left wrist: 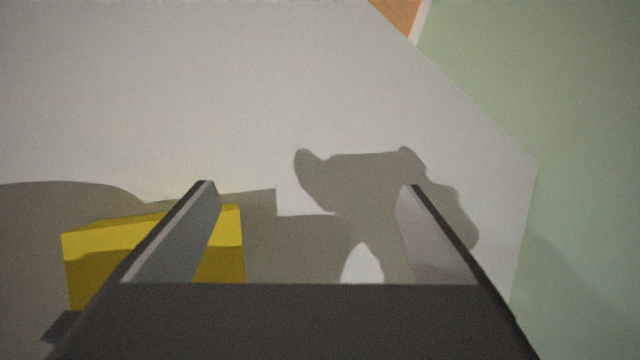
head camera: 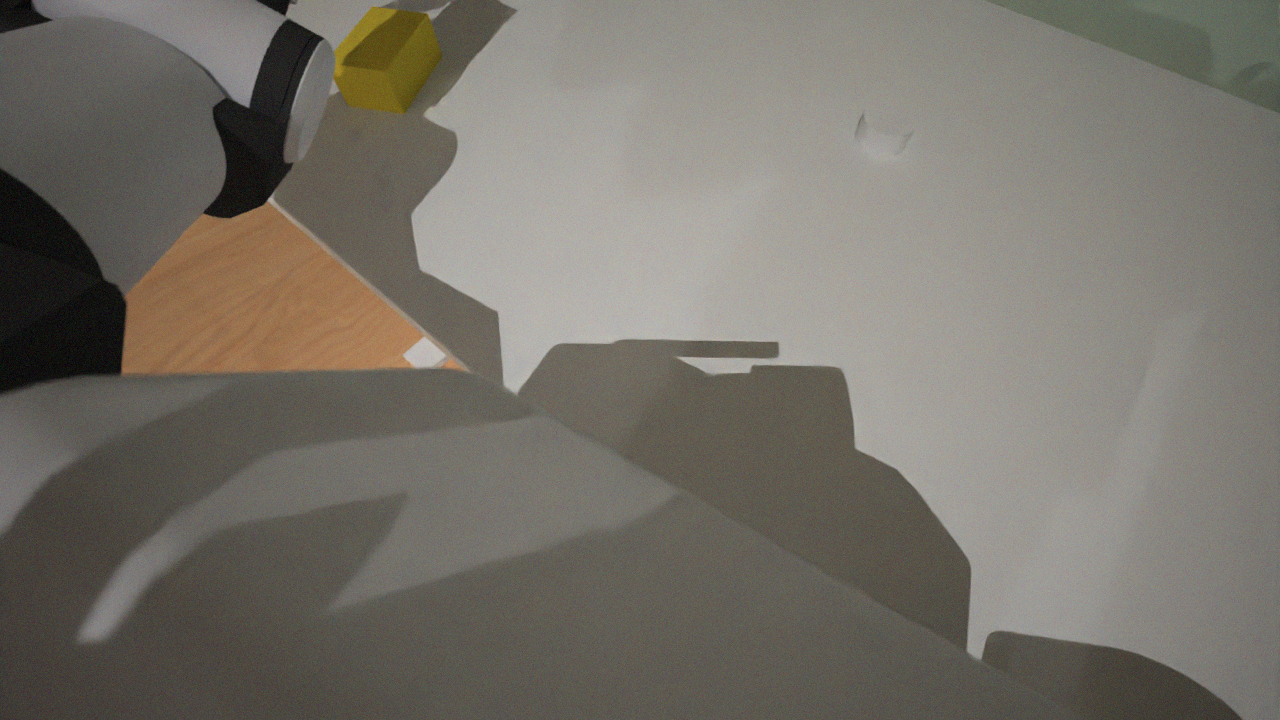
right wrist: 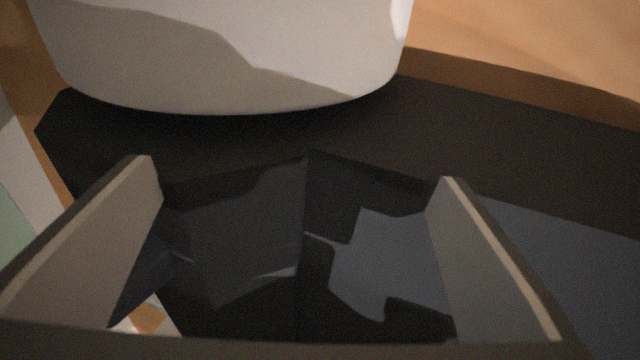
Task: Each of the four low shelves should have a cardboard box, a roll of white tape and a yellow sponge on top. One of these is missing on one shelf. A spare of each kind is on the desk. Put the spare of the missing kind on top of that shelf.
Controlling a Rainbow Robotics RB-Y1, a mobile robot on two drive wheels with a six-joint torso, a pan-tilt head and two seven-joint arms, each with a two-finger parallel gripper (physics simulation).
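Frame: origin at the robot's base, x right, y ahead, z up, level; millimetres.
Seen in the pictures: left gripper, fingertip midpoint: [left wrist: 309,195]; right gripper, fingertip midpoint: [right wrist: 297,186].
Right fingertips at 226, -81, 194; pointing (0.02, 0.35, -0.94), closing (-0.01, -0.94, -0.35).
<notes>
Pixels of each thing's middle, then the offset from my right fingertips to it, as dx, dy, dz. Level surfaces: height alone.
- yellow sponge, body centre: [left wrist: 174,252] [head camera: 388,59] -732, +232, +549
- white surface, its level: dz +527
- faint white shape, body centre: [head camera: 884,129] -253, +398, +539
- Wooden floor, its level: dz -193
A yellow sponge [head camera: 387,62] [left wrist: 220,262] lies on a white surface [head camera: 680,223] [left wrist: 250,75], near the top left in the head view and at the lower left in the left wrist view. My left gripper [left wrist: 309,195] is open and empty above this surface. Its left finger hides part of the sponge, which lies beyond the finger. A faint white shape [head camera: 883,141], perhaps the roll of white tape, is on the same surface in the head view. My right gripper [right wrist: 297,186] is open and empty, over dark parts of the robot's base. No cardboard box shows.
My left arm [head camera: 116,107] fills the upper left of the head view, and a large grey body [head camera: 447,582] covers the bottom. Wooden floor [head camera: 259,286] [right wrist: 525,30] and green areas [head camera: 1190,35] [left wrist: 585,125] lie past the white surface's edges. A white rounded body [right wrist: 225,60] stands above my right fingers.
</notes>
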